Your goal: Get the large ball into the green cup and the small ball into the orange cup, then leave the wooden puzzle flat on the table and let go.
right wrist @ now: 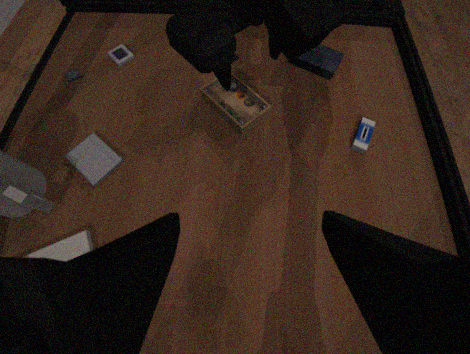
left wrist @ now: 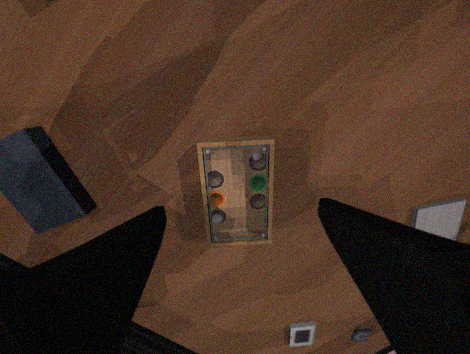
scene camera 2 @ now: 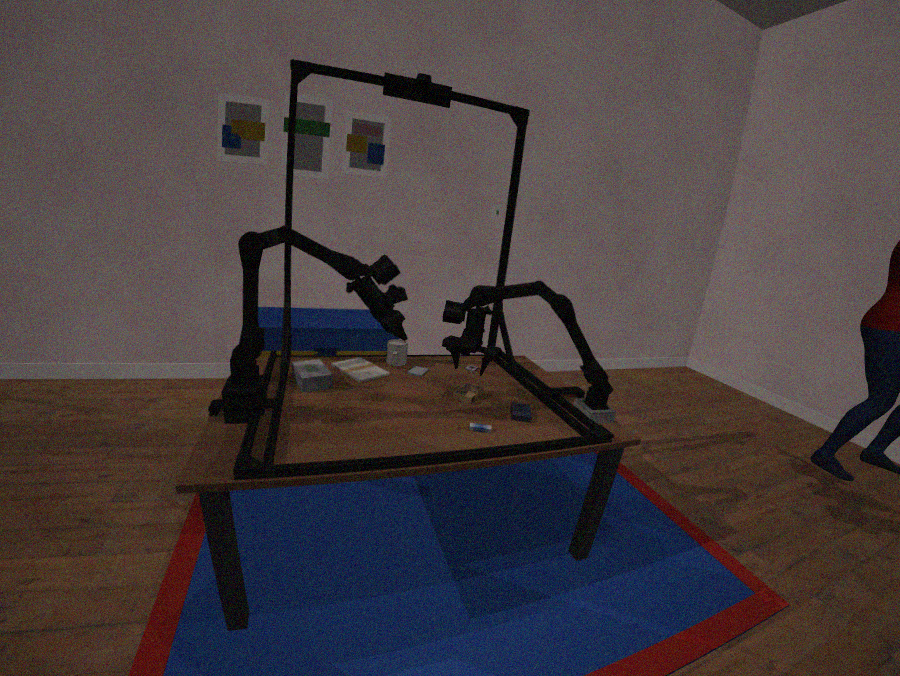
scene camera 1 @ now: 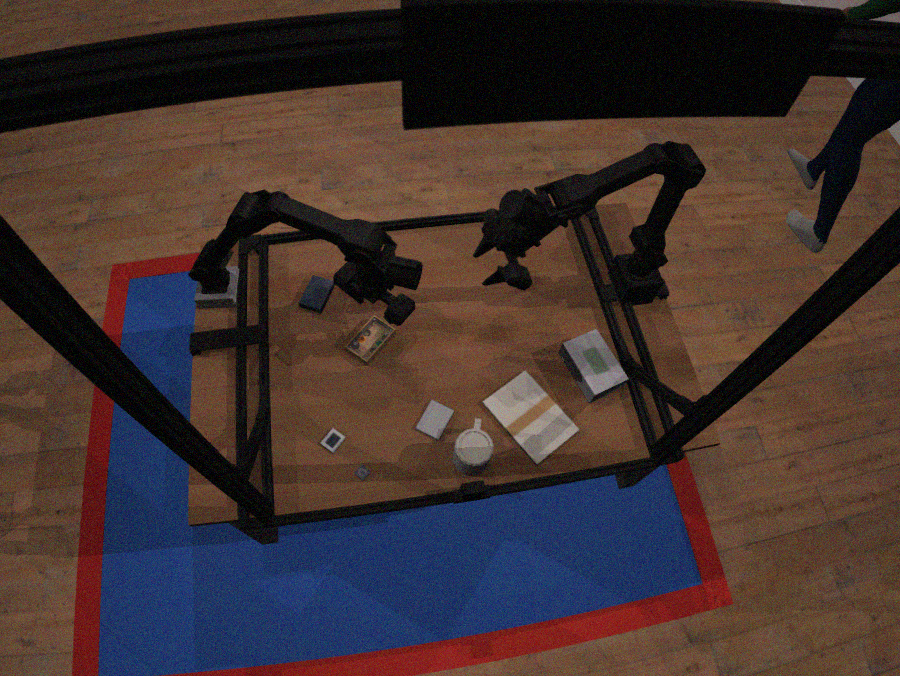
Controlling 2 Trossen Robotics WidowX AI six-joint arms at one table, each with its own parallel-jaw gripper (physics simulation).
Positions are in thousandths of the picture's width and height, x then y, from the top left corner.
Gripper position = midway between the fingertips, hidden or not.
Labels:
The left gripper shows in the right wrist view (533, 205), in the left wrist view (516, 592), in scene camera 2 (521, 551) and in scene camera 1 (418, 462). The right gripper shows in the right wrist view (535, 623), in scene camera 2 (447, 498) and in scene camera 1 (532, 400); in the left wrist view it is out of frame.

